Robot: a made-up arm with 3 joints. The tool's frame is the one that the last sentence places.
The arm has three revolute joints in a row. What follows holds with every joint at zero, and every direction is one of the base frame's.
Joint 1 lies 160.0 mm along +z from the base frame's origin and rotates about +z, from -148.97 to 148.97 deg.
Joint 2 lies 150.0 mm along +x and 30.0 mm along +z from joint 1 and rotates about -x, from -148.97 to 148.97 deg.
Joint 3 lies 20.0 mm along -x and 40.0 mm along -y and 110.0 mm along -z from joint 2 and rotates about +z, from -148.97 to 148.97 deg.
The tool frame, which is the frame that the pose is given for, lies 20.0 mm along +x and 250.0 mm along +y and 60.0 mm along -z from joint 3; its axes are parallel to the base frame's.
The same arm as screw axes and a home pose.
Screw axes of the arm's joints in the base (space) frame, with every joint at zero. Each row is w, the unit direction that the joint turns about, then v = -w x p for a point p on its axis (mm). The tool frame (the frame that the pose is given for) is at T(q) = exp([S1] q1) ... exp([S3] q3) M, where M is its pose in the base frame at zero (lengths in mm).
S1 = (0, 0, 1, 0, 0, 0)
S2 = (-1, 0, 0, 0, -190, 0)
S3 = (0, 0, 1, -40, -130, 0)
M =
1 0 0 150
0 1 0 210
0 0 1 20
0 0 0 1
Joint limits (deg, base to tool): -148.97..148.97 -148.97..148.97 -148.97..148.97

